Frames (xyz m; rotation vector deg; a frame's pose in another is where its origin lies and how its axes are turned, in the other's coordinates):
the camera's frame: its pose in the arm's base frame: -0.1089 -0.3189 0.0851 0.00 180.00 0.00
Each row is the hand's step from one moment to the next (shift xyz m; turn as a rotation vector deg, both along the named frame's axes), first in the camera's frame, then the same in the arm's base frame.
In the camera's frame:
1: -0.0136 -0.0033 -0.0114 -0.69 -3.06 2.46
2: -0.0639 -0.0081 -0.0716 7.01 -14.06 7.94
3: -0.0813 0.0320 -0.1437 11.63 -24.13 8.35
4: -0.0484 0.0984 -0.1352 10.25 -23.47 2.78
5: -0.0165 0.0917 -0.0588 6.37 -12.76 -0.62
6: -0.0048 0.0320 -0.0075 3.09 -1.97 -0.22
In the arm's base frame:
1: 0.0136 -0.0033 0.0114 0.69 -3.06 -2.46
2: 0.0639 -0.0081 0.0716 -7.01 -14.06 -7.94
3: 0.0813 0.0320 0.1437 -11.63 -24.13 -8.35
4: 0.0484 0.0984 0.1352 -10.25 -23.47 -2.78
5: 0.0165 0.0917 0.0588 -6.37 -12.76 0.62
6: 0.0048 0.0320 0.0075 -3.09 -1.97 0.22

